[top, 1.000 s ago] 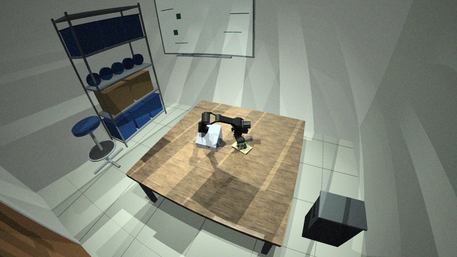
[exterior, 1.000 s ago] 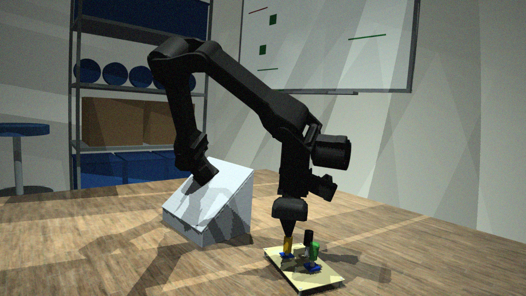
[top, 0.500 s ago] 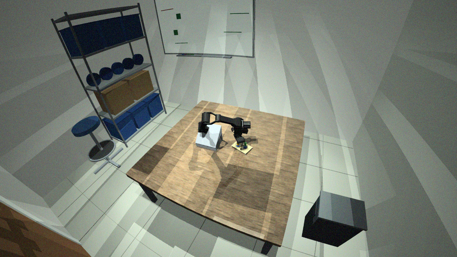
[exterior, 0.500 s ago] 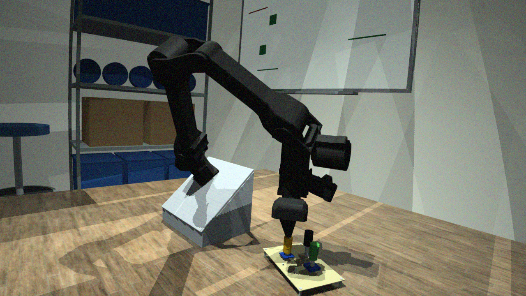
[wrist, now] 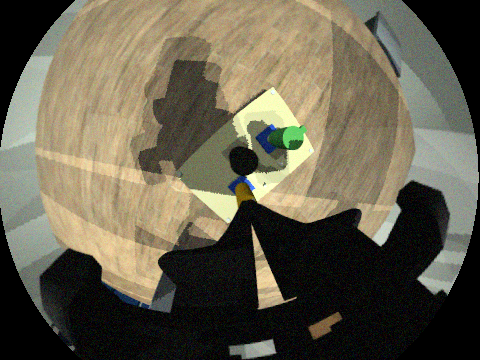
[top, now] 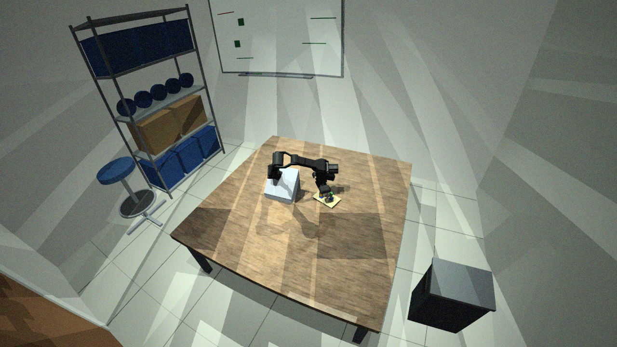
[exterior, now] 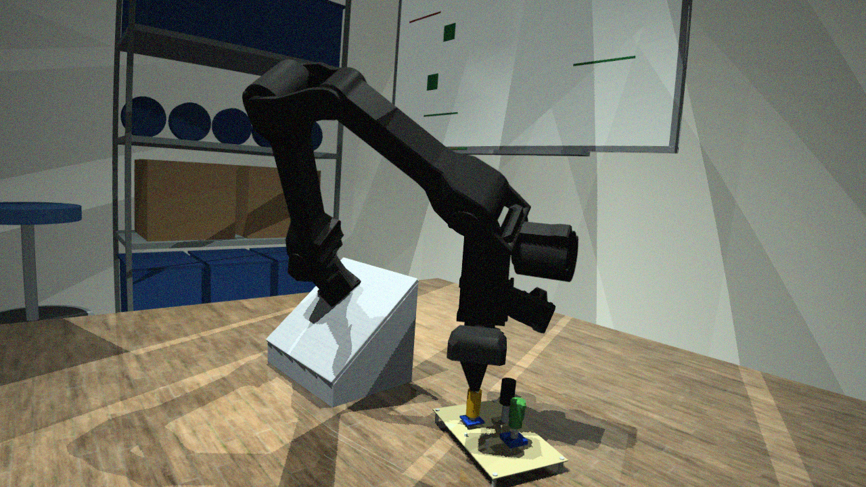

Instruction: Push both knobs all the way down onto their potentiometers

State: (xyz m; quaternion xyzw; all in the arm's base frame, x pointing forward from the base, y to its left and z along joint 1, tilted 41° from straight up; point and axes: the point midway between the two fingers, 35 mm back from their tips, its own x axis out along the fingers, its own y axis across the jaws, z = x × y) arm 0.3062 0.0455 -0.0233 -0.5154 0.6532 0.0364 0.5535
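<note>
Now: gripper tip 10 mm above the yellow knob. Round my gripper tip: green knob 70 mm ahead, 10 mm to the left.
</note>
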